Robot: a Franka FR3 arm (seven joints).
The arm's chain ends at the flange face. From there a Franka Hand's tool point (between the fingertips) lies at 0.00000 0.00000 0.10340 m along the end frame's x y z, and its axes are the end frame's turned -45 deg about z.
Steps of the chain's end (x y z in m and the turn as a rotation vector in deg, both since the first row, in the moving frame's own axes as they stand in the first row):
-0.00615 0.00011 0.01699 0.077 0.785 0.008
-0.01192 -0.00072 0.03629 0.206 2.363 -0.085
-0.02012 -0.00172 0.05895 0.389 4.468 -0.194
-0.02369 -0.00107 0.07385 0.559 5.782 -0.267
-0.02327 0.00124 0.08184 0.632 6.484 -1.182
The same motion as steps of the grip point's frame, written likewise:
-0.00333 -0.00337 0.01698 -0.501 0.610 0.008
-0.00464 -0.00619 0.03620 -1.525 1.817 -0.085
-0.00681 -0.01025 0.05863 -2.884 3.434 -0.194
-0.00790 -0.01087 0.07332 -3.693 4.484 -0.267
-0.00819 -0.00822 0.08117 -4.138 5.032 -1.182

